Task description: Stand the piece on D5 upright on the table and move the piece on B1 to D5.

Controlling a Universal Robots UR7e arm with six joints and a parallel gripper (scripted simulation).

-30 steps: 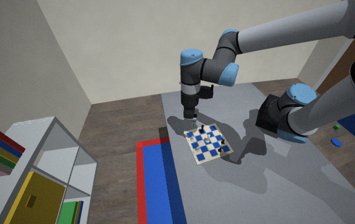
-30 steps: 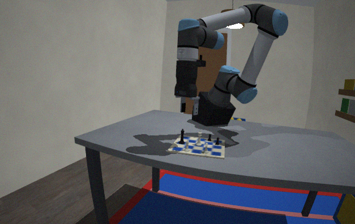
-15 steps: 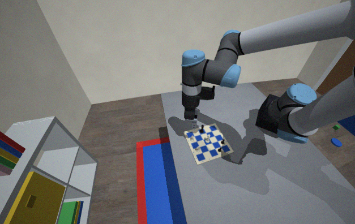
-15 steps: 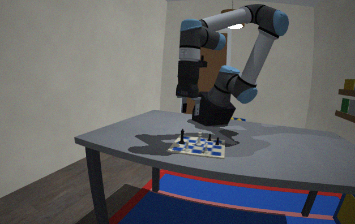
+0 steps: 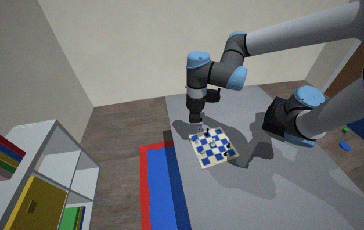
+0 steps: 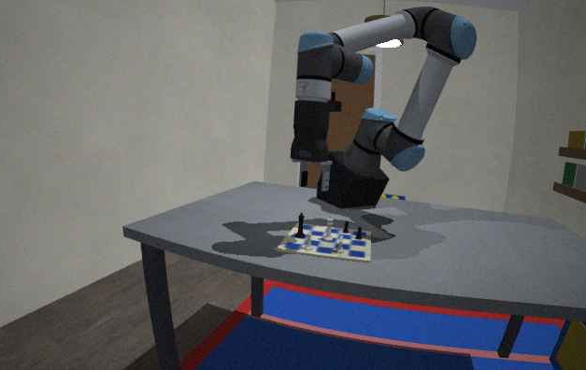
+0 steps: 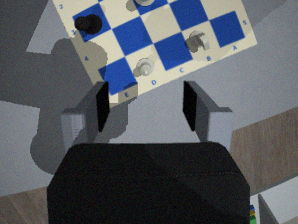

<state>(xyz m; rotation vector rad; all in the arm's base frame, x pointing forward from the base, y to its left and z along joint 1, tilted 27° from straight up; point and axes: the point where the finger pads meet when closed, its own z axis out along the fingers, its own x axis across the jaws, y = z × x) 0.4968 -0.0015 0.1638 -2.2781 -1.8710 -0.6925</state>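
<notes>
Now: hand 140 mm above the small white piece. Also, from my hand: chessboard: 90 mm behind, 20 mm to the left, 160 mm below; tall black piece: 60 mm behind, 60 mm to the right, 130 mm below.
</notes>
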